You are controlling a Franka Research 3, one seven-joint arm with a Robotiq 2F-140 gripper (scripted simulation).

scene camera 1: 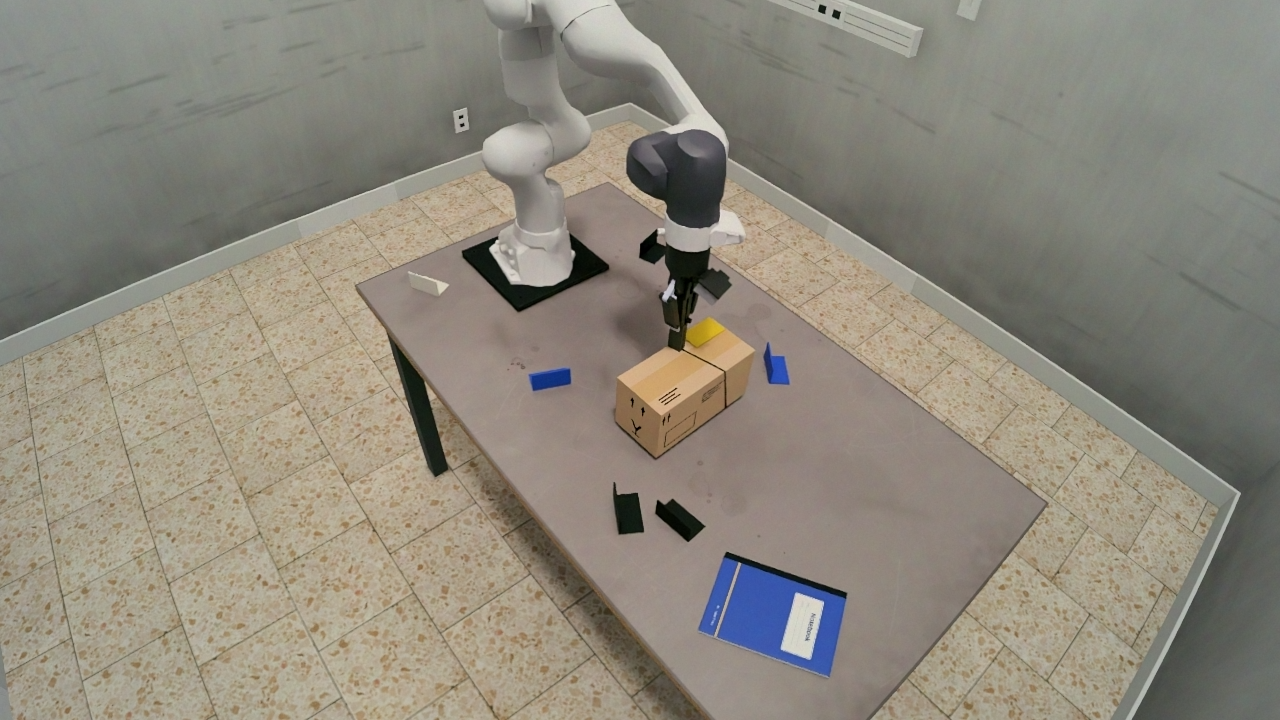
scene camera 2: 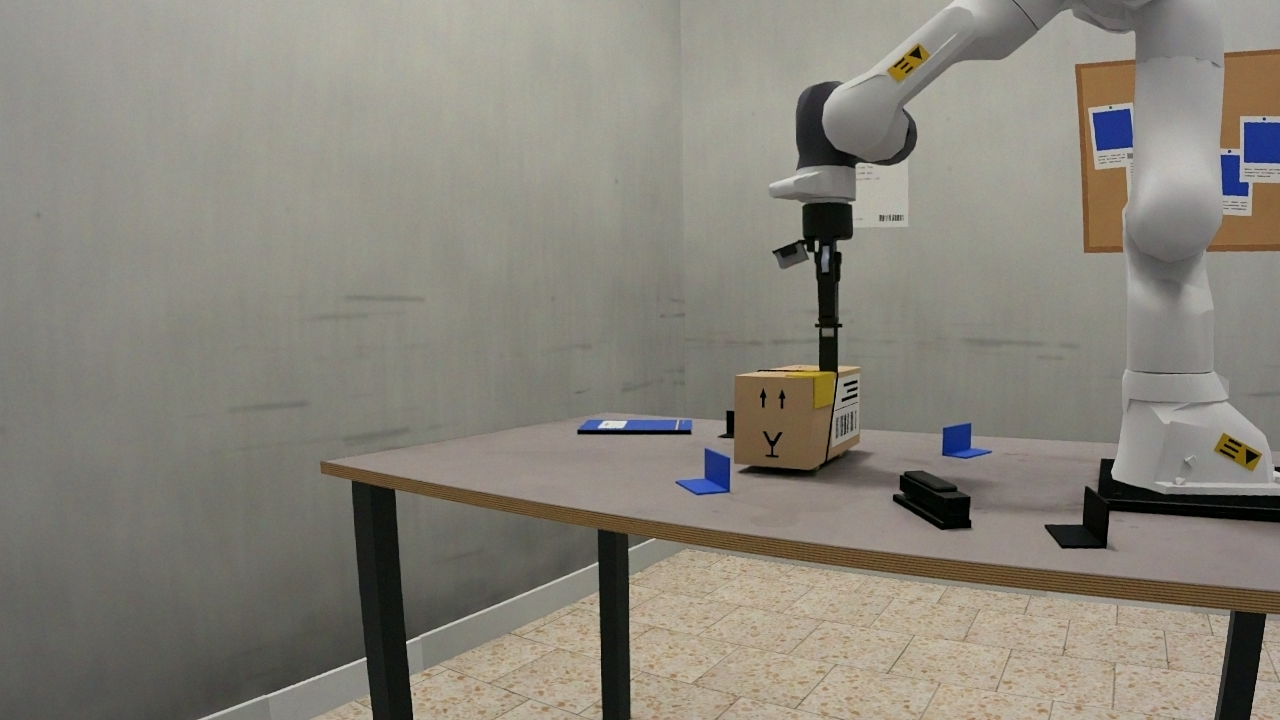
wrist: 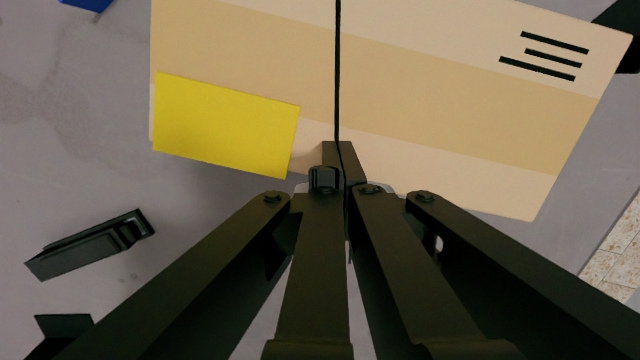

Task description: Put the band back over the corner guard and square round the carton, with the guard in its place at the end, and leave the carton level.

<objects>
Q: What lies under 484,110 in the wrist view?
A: A brown carton.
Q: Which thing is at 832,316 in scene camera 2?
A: My gripper.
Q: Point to a brown carton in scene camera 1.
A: At 661,400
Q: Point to a black clip-like block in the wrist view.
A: At 119,234
</objects>
